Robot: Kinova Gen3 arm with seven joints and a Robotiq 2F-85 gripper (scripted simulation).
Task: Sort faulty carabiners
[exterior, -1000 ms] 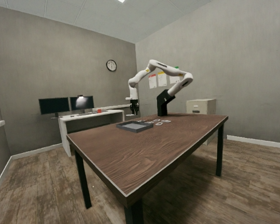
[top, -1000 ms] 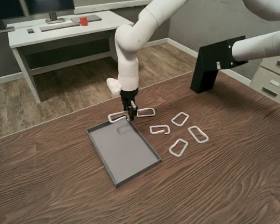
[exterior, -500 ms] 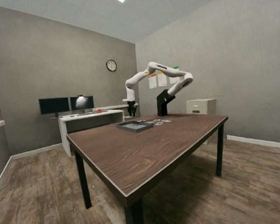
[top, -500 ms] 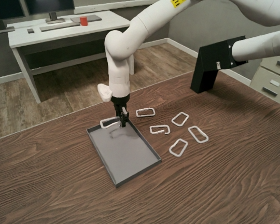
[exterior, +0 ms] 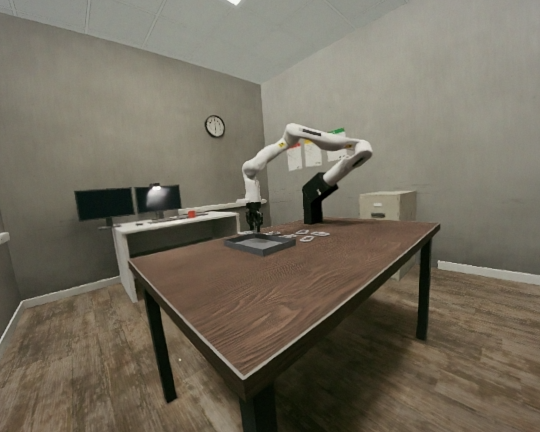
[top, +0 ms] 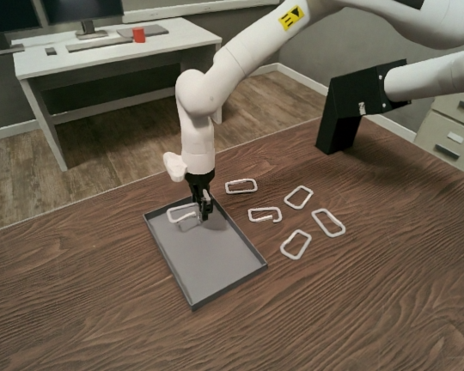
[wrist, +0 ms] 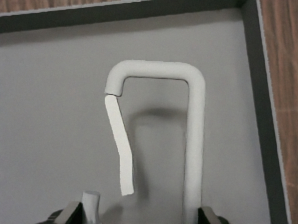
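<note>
My hand is 3 cm short of the grey tray, 6 cm to the right of it and 6 cm above it.
</note>
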